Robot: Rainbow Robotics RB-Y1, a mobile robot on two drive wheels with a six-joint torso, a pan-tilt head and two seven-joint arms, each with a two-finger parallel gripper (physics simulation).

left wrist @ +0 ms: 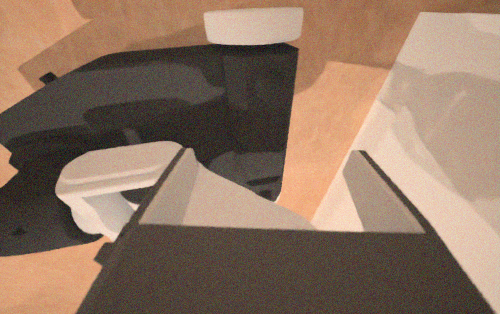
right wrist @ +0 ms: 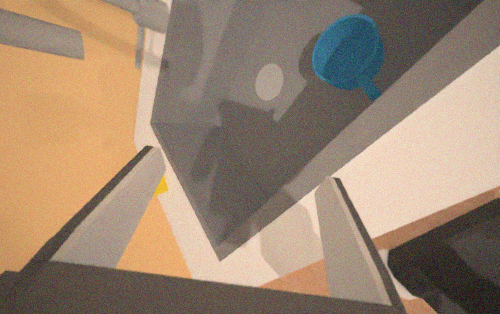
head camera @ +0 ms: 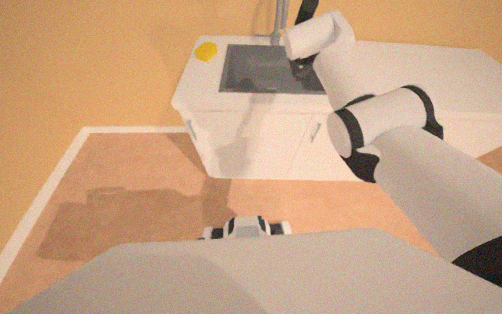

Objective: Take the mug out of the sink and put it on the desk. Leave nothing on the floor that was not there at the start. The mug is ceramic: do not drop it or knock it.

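Frame: origin at the robot's base, x ahead, y left, z up, level; millimetres.
Seen in the pictures: left gripper, between the fingertips: (left wrist: 269,159); right gripper, between the fingertips: (right wrist: 243,171); robot's base, origin of its link: (right wrist: 451,236).
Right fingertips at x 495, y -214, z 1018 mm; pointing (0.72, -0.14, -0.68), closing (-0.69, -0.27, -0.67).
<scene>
Pixels of each thing's top centre, then the offset from my right fingertips to it. Level surfaces: height alone.
- blue mug, centre of its top: (right wrist: 347,59) 97 mm right, 76 mm ahead, 227 mm down
- white counter, height of its surface: 107 mm down
- yellow object, centre of its top: (right wrist: 143,179) (head camera: 205,46) 368 mm left, 301 mm ahead, 62 mm down
The blue mug (right wrist: 347,52) stands on the floor of the grey sink (right wrist: 260,150) (head camera: 245,60), in the upper right of the right wrist view, its handle towards the lower right. The mug does not show in the head view. My right gripper (right wrist: 243,171) is open and empty, over the sink. The mug is beyond its fingertips and off to the side, not between the fingers. My left gripper (left wrist: 269,159) is open and empty, low beside the white cabinet (left wrist: 425,150) and my base. A desk separate from the white counter (head camera: 420,70) does not show.
A yellow object (head camera: 206,51) (right wrist: 161,186) lies on the counter beside the sink. The grey faucet (head camera: 281,20) (right wrist: 42,35) rises behind the sink. A round drain (right wrist: 270,81) is near the mug. My dark base (left wrist: 250,100) is close to the left gripper.
</scene>
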